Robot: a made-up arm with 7 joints.
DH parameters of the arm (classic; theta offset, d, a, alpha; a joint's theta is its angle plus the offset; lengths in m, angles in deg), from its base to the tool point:
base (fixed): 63.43 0 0.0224 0
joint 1: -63.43 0.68 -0.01 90
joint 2: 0 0.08 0.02 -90
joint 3: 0 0.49 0 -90
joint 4: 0 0.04 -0.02 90
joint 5: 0 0.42 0.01 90
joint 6: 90 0.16 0.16 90
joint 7: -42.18 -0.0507 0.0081 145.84
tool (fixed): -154.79 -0.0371 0 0
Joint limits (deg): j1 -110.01..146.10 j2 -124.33..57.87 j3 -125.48..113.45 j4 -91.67..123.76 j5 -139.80..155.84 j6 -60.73..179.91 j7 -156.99..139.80
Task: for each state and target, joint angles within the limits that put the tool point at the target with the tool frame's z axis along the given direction. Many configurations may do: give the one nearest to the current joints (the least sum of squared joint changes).
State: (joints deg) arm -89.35 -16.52 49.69 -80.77 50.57 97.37 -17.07
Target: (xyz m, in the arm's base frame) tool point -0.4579 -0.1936 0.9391 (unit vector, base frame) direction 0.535 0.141 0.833
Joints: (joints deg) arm -107.21 -25.49 93.96 -91.67 20.42 117.35 -10.67
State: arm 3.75 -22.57 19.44 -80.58 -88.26 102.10 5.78
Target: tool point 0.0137 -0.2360 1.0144 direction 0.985 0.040 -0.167
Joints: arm -19.28 -63.22 38.36 -91.67 -54.77 117.98 32.73
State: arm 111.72 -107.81 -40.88 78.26 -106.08 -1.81 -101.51
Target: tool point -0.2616 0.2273 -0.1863 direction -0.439 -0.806 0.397
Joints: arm 145.16 -119.48 -8.69 76.80 -128.66 6.20 -92.85
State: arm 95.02 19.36 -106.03 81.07 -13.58 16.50 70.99
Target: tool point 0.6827 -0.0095 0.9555 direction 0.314 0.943 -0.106
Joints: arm 113.42 11.58 -105.63 120.47 -55.27 -16.58 73.40
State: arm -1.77 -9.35 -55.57 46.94 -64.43 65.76 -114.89
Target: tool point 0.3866 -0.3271 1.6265 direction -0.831 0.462 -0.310
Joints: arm -24.28 -25.29 -13.04 19.77 -14.83 32.73 -68.47
